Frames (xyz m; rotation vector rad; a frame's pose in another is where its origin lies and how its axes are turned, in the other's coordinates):
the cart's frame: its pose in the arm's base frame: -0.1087 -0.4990 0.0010 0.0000 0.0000 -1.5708
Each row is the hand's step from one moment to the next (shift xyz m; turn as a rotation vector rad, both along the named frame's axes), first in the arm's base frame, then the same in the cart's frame.
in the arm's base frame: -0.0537 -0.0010 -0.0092 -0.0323 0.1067 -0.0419
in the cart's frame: 0.0010 -0.0537 -0.0092 -0.1067 -0.0323 -0.0419
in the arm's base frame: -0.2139 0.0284 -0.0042 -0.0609 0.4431 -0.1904
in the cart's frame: -0.0284 -0.2139 -0.0042 -0.4431 -0.0609 -0.1904
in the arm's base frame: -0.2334 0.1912 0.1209 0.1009 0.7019 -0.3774
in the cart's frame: -0.1912 -0.2334 0.1209 -0.7019 0.1009 -0.3774
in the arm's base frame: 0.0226 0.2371 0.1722 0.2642 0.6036 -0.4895
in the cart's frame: -0.2371 0.0226 0.1722 -0.6036 0.2642 -0.4895
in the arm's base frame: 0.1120 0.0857 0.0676 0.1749 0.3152 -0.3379
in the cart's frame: -0.0857 0.1120 0.0676 -0.3152 0.1749 -0.3379
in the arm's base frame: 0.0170 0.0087 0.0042 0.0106 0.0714 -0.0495
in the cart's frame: -0.0087 0.0170 0.0042 -0.0714 0.0106 -0.0495
